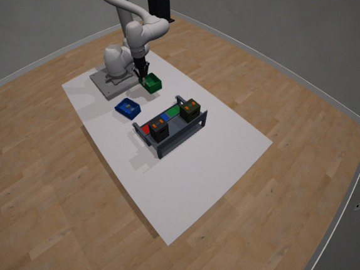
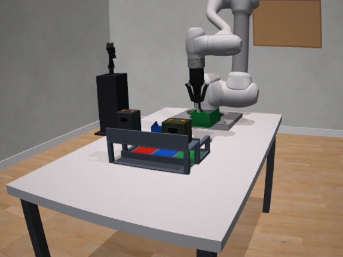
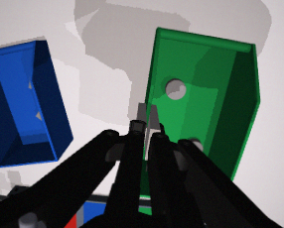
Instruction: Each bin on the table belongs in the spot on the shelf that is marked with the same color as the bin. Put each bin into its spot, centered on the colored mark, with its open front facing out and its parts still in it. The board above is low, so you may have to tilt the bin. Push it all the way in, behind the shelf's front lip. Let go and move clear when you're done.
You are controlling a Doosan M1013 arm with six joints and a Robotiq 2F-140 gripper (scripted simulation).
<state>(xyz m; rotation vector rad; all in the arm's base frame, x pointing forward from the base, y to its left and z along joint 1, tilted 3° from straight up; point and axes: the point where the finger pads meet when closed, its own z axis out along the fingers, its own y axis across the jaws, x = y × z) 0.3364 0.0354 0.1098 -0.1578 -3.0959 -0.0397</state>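
Right now my hand is 5 cm to the right of the green bin and 4 cm above it. From my hand the other things lie so: blue bin: 2 cm ahead, 19 cm to the right, 12 cm below; red mark: 31 cm ahead, 18 cm to the right, 15 cm below; blue mark: 31 cm ahead, 7 cm to the right, 15 cm below.
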